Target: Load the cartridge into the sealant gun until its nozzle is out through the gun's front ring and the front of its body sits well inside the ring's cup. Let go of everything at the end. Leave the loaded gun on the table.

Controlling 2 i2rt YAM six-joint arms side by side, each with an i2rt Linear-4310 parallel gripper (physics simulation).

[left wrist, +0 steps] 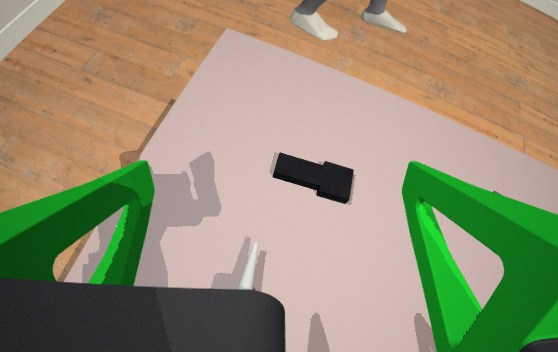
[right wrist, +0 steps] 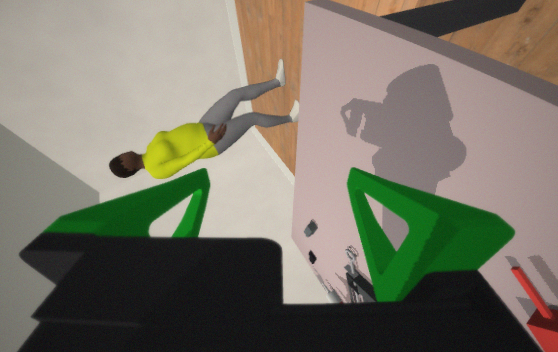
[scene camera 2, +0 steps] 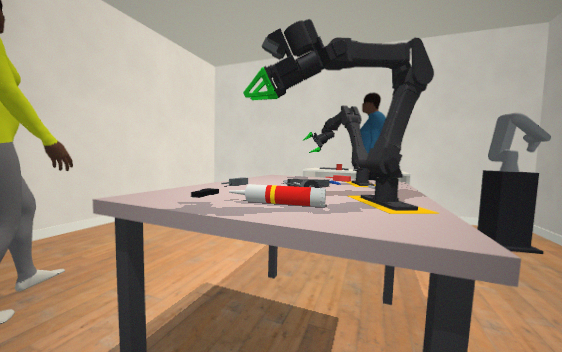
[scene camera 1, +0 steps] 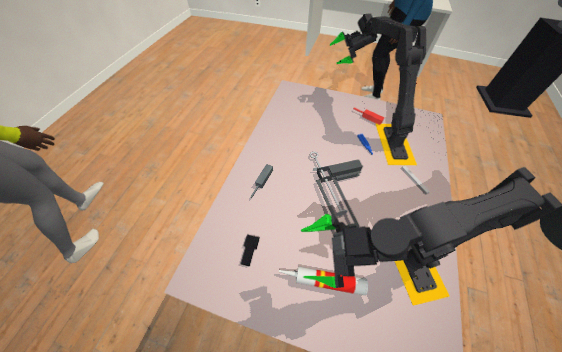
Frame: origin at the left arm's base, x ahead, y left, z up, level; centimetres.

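Seen in the pictures: left gripper, fingertip midpoint: (left wrist: 278, 175) (scene camera 2: 247, 96) (scene camera 1: 302, 253); right gripper, fingertip midpoint: (right wrist: 278, 175) (scene camera 2: 305, 146) (scene camera 1: 333, 54); left arm's base, origin of the base link: (scene camera 2: 385, 203) (scene camera 1: 413, 260); right arm's base, origin of the base link: (scene camera 2: 361, 184) (scene camera 1: 394, 143).
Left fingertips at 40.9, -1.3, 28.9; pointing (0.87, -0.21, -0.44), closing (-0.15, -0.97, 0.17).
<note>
Pixels of each thing's top centre, then the offset from my left fingertips to it, as dx, dy, dz.
- white cartridge, middle of its top: (scene camera 2: 275, 185) (scene camera 1: 323, 277) -7.9, +1.8, -23.9
- black block, middle of its top: (left wrist: 314, 173) (scene camera 2: 204, 190) (scene camera 1: 249, 249) +13.6, -11.7, -27.4
- grey tool, middle of its top: (scene camera 1: 260, 179) (right wrist: 306, 233) (scene camera 2: 234, 178) +6.2, -38.4, -25.9
- red tool, middle of its top: (right wrist: 556, 346) (scene camera 1: 368, 112) (scene camera 2: 337, 175) -52.1, -69.8, -25.9
- blue piece, middle of its top: (scene camera 1: 366, 143) -44.1, -51.4, -27.9
- pale bar, middle of its top: (scene camera 1: 415, 178) -57.5, -29.2, -27.9
The red and white cartridge (scene camera 1: 349, 284) (scene camera 2: 295, 195) lies on its side on the table, its nozzle toward the picture's left in both scene views. Its nozzle (left wrist: 248, 272) shows low in the left wrist view. The grey sealant gun (scene camera 1: 347, 170) (scene camera 2: 310, 183) (right wrist: 361, 286) lies apart from it, farther up in scene camera 1; my left arm hides its front ring there. My left gripper (scene camera 1: 304, 254) (scene camera 2: 246, 93) (left wrist: 278, 175) is open and empty, high above the cartridge's nozzle end. My right gripper (scene camera 1: 334, 54) (scene camera 2: 307, 145) (right wrist: 278, 175) is open and empty, raised high beyond the gun.
A black block (scene camera 1: 249, 250) (scene camera 2: 205, 192) (left wrist: 337, 181) lies left of the cartridge. A grey tool (scene camera 1: 264, 175) lies left of the gun. A red tool (scene camera 1: 372, 116), a blue piece (scene camera 1: 365, 143) and a pale bar (scene camera 1: 415, 180) lie near the right arm's base.
</note>
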